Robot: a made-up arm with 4 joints. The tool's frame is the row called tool.
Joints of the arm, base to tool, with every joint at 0 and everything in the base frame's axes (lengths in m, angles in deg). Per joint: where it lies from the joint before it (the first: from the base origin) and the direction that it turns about. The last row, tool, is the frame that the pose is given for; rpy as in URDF.
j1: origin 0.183 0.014 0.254 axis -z
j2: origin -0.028 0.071 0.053 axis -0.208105 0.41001 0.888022
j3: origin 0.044 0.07 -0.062 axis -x
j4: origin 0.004 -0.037 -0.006 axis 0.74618 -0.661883 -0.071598
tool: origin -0.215 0 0.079 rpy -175.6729 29.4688 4.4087
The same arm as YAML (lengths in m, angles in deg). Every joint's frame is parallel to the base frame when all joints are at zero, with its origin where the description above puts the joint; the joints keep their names.
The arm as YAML. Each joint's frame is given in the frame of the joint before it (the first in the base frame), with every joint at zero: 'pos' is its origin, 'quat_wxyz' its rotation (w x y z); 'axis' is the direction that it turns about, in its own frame. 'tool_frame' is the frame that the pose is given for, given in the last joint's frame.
length_unit: m
angle_unit: deg
joints:
  - joint: j1
    pos: [0.183, 0.014, 0.254]
    quat_wxyz: [1.0, 0.0, 0.0, 0.0]
    axis: [0.0, 0.0, -1.0]
  - joint: j2
    pos: [-0.028, 0.071, 0.053]
    quat_wxyz: [1.0, 0.0, 0.0, 0.0]
    axis: [-0.208105, 0.41001, 0.888022]
  - joint: j3
    pos: [0.044, 0.07, -0.062]
    quat_wxyz: [1.0, 0.0, 0.0, 0.0]
    axis: [-1.0, 0.0, 0.0]
  - joint: j4
    pos: [0.004, -0.037, -0.006]
    quat_wxyz: [1.0, 0.0, 0.0, 0.0]
    axis: [0.74618, -0.661883, -0.071598]
tool_frame:
  pos: [-0.215, 0.0, 0.079]
  quat_wxyz: [0.026708, -0.96608, -0.027578, 0.255374]

